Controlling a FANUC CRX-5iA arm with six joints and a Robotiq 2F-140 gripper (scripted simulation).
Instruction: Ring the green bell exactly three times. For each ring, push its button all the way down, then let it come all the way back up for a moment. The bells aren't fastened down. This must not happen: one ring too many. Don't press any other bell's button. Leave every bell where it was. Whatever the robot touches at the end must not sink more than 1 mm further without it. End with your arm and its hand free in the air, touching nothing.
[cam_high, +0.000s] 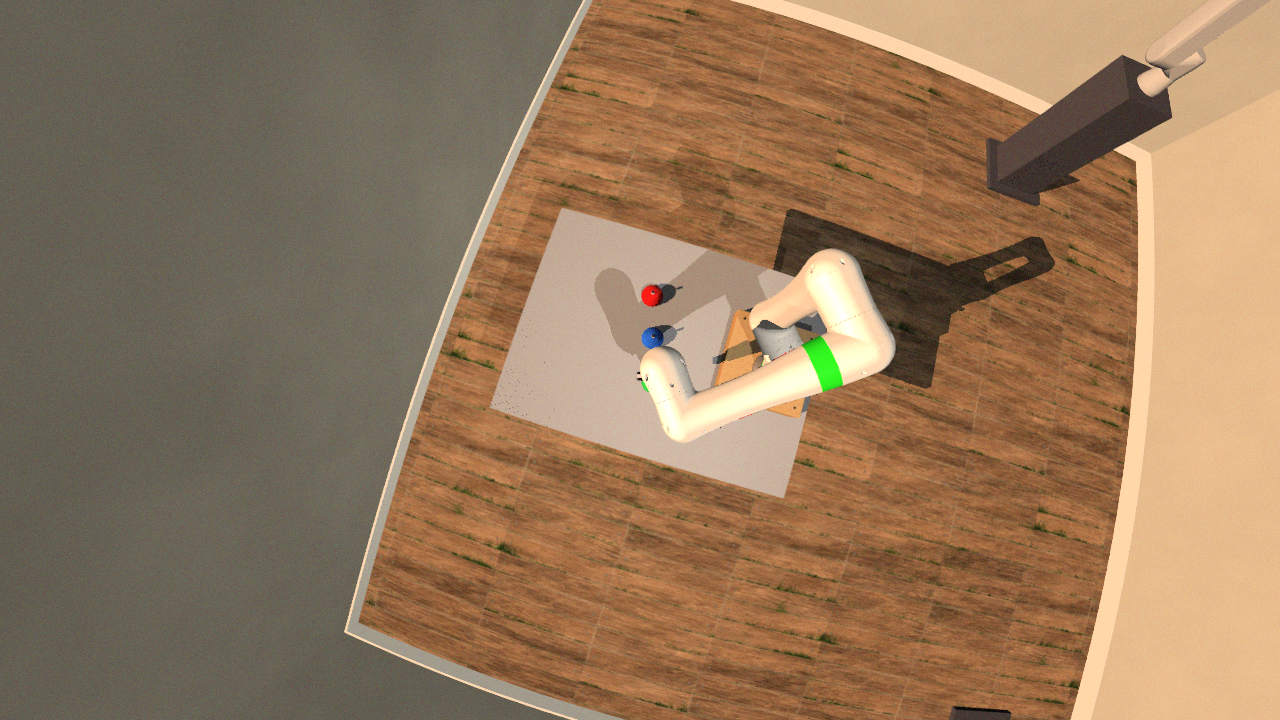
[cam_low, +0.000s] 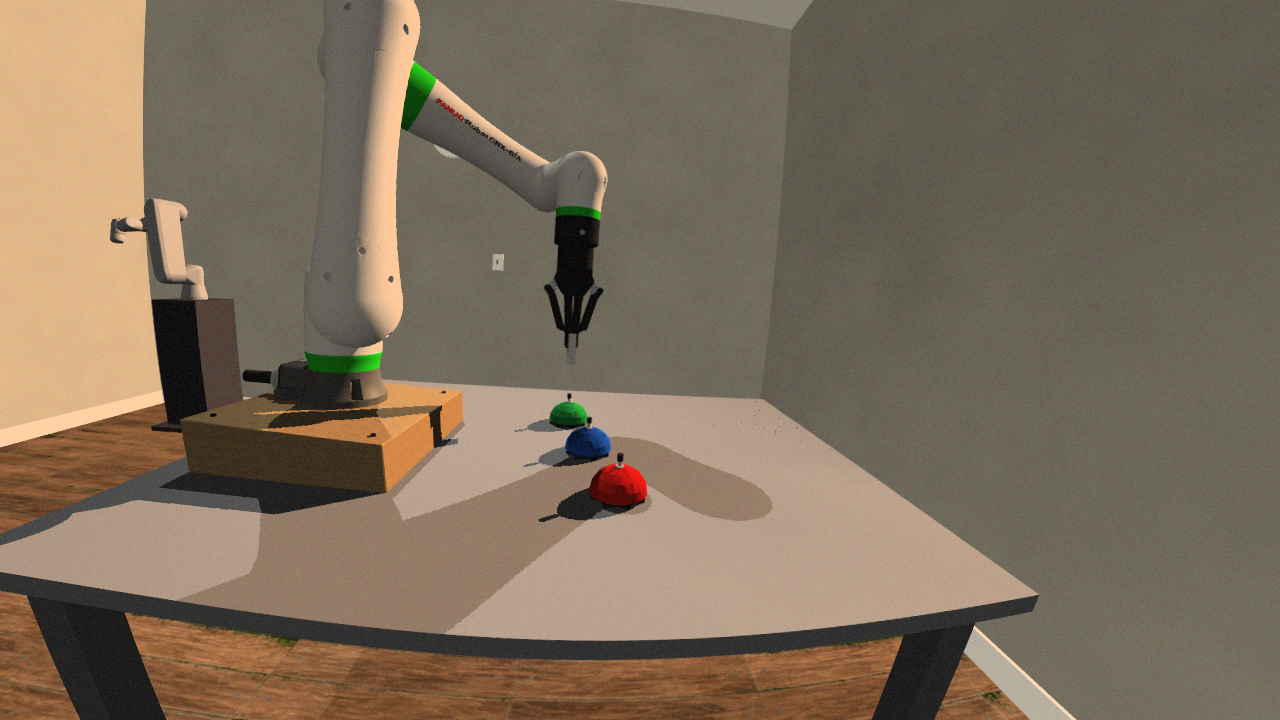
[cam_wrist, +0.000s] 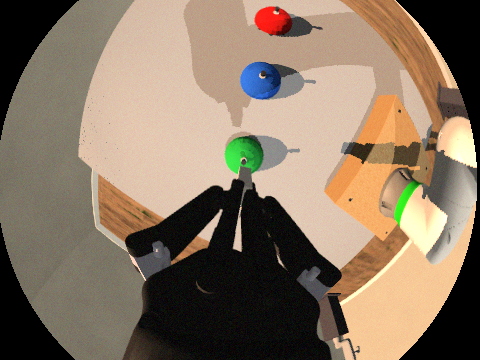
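My gripper is now 13 cm above the green bell. Also, from my hand: blue bell: 4 cm ahead, 16 cm to the right, 13 cm below; red bell: 8 cm ahead, 33 cm to the right, 13 cm below.
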